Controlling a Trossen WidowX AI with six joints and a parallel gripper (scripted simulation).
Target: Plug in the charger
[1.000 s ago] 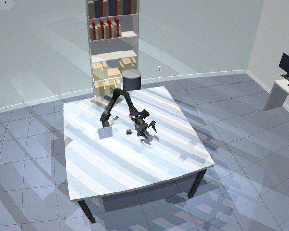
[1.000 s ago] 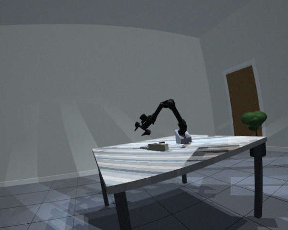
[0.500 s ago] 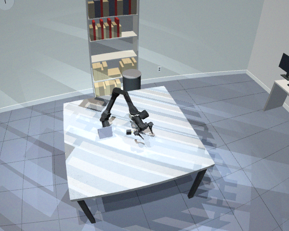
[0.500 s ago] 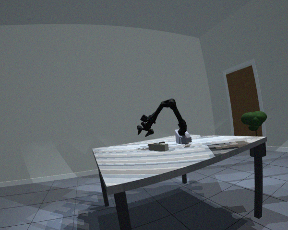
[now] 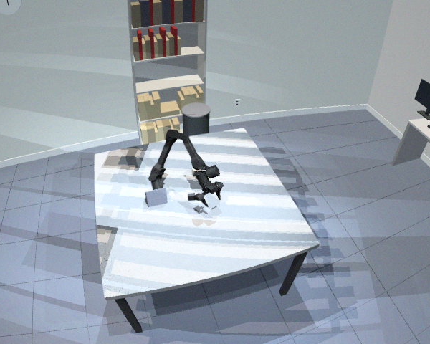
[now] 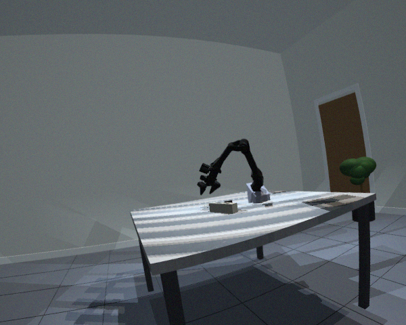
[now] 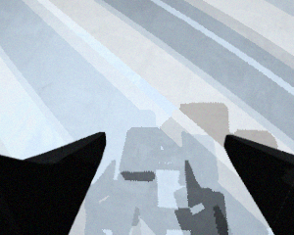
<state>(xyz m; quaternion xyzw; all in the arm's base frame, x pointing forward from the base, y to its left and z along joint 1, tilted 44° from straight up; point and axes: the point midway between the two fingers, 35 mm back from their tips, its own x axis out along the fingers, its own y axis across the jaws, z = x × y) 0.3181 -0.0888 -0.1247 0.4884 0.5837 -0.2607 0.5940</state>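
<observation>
Right now the black two-prong charger is 10 cm behind my gripper tip, 15 cm to the left of it and 7 cm below it.
</observation>
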